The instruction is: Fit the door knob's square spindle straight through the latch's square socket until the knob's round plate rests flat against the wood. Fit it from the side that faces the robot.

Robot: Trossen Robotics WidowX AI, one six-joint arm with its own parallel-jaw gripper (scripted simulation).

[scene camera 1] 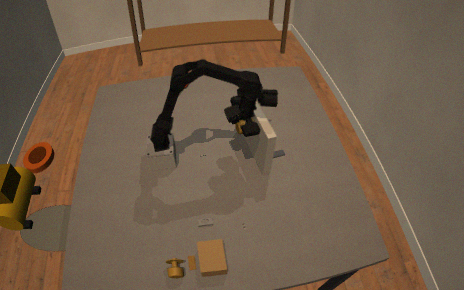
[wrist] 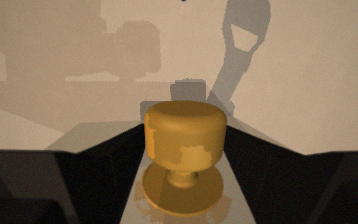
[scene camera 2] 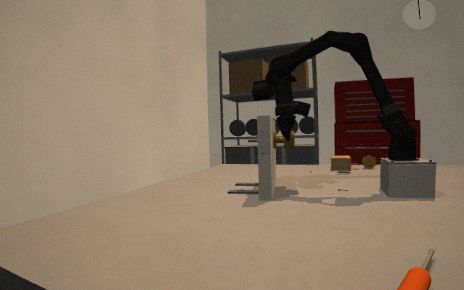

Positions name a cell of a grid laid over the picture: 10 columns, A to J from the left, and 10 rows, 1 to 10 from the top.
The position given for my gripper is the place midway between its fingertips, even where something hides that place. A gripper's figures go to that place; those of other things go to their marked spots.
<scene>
My gripper (scene camera 1: F5) is 1.23 m from the lens. A tan block (scene camera 1: E9): 1.02 m from the lens. A wooden panel (scene camera 1: F6) is 1.18 m from the lens. The marked spots on the wooden panel and the tan block are 0.49 m apart.
</scene>
